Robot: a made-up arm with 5 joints. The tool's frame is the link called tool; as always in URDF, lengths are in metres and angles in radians. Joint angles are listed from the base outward. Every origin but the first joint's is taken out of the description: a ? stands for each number. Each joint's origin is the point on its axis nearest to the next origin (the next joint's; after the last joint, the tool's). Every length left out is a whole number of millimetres.
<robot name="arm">
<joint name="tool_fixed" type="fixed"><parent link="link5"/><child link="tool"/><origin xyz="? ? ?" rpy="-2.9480 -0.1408 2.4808"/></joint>
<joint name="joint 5" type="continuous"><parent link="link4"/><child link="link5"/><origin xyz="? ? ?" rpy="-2.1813 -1.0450 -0.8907"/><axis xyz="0 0 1"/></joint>
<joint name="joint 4" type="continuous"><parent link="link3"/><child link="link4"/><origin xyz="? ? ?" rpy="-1.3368 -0.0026 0.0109"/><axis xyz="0 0 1"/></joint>
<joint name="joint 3" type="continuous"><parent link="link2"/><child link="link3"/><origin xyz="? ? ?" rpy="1.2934 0.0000 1.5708"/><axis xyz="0 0 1"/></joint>
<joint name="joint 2" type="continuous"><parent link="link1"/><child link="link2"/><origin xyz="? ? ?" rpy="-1.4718 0.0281 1.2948"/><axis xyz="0 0 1"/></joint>
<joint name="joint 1" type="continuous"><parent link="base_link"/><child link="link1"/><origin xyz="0.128 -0.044 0.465"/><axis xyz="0 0 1"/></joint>
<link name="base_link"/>
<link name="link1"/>
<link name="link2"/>
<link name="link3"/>
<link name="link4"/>
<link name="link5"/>
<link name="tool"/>
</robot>
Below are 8 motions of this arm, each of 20 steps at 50 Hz.
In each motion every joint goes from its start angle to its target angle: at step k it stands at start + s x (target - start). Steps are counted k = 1, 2, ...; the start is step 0. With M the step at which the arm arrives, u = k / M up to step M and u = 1 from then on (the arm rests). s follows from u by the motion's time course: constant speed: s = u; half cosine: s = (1 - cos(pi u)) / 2; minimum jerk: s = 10 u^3 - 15 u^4 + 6 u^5.
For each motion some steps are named. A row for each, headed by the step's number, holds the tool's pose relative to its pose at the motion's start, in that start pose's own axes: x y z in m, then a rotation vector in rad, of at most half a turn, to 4 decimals.
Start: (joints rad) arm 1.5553 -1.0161 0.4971 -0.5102 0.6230
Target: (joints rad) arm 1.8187 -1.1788 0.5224 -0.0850 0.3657
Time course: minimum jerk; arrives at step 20
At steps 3, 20:
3: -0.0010 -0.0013 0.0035 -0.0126 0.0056 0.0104
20: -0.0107 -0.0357 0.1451 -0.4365 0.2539 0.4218

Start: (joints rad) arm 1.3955 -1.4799 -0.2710 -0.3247 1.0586
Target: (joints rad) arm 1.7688 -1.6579 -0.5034 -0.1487 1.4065
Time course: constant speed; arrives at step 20
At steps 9, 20:
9: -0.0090 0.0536 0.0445 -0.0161 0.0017 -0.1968
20: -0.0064 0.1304 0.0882 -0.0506 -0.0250 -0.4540

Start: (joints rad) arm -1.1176 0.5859 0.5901 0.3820 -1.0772
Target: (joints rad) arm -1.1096 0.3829 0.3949 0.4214 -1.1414
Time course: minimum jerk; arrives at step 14
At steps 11, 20:
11: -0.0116 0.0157 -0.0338 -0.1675 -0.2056 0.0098
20: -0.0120 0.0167 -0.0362 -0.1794 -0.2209 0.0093

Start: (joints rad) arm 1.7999 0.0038 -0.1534 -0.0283 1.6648
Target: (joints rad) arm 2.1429 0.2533 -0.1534 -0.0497 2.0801
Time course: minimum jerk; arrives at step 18
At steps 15, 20:
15: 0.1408 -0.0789 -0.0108 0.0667 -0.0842 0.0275
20: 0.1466 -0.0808 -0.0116 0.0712 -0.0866 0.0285

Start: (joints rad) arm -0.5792 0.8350 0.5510 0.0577 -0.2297
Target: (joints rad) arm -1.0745 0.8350 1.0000 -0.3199 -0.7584
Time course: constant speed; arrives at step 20
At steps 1, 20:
1: 0.0029 -0.0010 0.0159 0.0366 0.0326 0.0173
20: 0.1182 -0.0852 0.2389 0.8552 0.4196 0.2737

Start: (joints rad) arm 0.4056 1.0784 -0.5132 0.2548 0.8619
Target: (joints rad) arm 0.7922 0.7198 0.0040 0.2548 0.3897
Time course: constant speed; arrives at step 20
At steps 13, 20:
13: 0.0265 -0.0696 0.0478 0.0729 0.2272 0.3540
20: 0.0573 -0.1215 0.0662 0.1333 0.3373 0.5933

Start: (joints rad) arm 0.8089 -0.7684 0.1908 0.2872 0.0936
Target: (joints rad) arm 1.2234 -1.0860 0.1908 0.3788 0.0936
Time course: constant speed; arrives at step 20
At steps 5, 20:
5: -0.0224 -0.0423 0.0309 0.0514 0.0338 0.0979
20: -0.0501 -0.1822 0.1267 0.2132 0.1637 0.3733

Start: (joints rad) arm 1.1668 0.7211 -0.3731 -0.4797 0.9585
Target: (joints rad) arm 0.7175 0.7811 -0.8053 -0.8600 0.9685
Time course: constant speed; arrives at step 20
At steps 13, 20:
13: -0.0053 0.0714 -0.0609 0.2619 -0.0548 -0.1574
20: 0.0016 0.1041 -0.0955 0.3939 -0.0932 -0.2081

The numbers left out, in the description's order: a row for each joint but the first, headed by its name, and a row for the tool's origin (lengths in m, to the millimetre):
tool: 0.086 -0.070 0.000
joint 5: -0.054 0.006 0.000
joint 4: 0.015 0.181 0.000
joint 3: 0.227 0.064 0.000
joint 2: -0.174 0.070 0.000

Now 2 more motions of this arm.
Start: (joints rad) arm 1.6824 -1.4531 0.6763 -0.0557 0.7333
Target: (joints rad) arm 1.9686 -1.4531 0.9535 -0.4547 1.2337
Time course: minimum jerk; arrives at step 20
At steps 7, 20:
7: 0.0029 0.0121 0.0411 0.0049 0.1185 -0.1442
20: 0.0546 0.0672 0.1524 -0.1195 0.4532 -0.6842

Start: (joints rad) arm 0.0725 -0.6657 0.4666 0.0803 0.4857
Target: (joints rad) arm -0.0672 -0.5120 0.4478 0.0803 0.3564
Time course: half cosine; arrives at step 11
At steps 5, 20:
5: 0.0106 0.0231 -0.0218 -0.0447 -0.0307 -0.0126
20: 0.0282 0.0525 -0.0487 -0.1068 -0.0624 -0.0326

